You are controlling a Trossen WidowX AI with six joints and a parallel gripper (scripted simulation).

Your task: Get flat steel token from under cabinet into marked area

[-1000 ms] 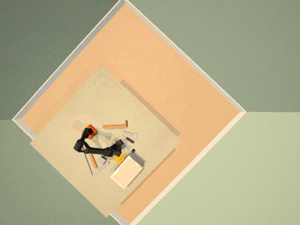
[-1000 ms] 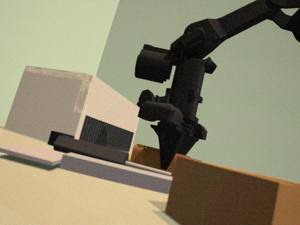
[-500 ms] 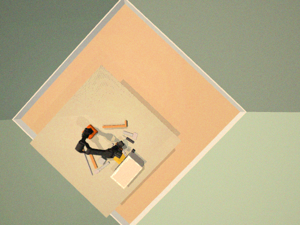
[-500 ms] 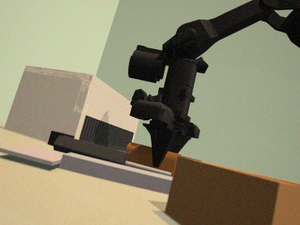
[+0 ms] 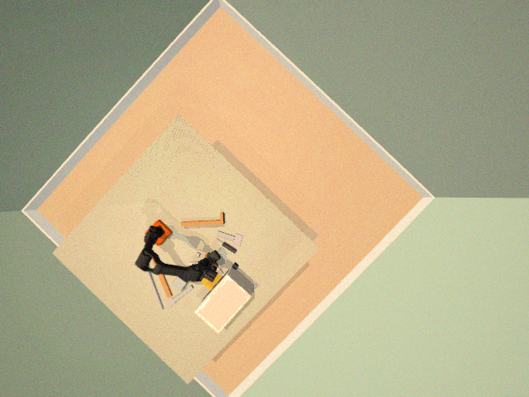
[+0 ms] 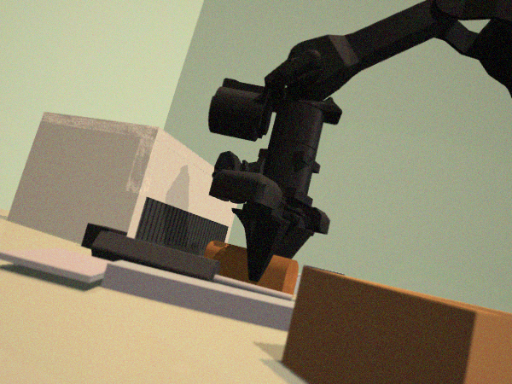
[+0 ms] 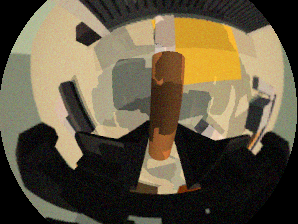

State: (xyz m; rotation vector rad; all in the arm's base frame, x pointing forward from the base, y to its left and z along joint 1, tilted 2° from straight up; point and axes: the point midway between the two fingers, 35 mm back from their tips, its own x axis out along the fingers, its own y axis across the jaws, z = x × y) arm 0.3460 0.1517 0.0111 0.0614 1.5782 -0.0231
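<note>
Now: gripper tip 10 mm past the dark screwdriver and 130 mm to the right of it. Round my gripper tip: token: 280 mm ahead, 60 mm to the right; then orange stick: 100 mm behind, 340 mm to the right.
</note>
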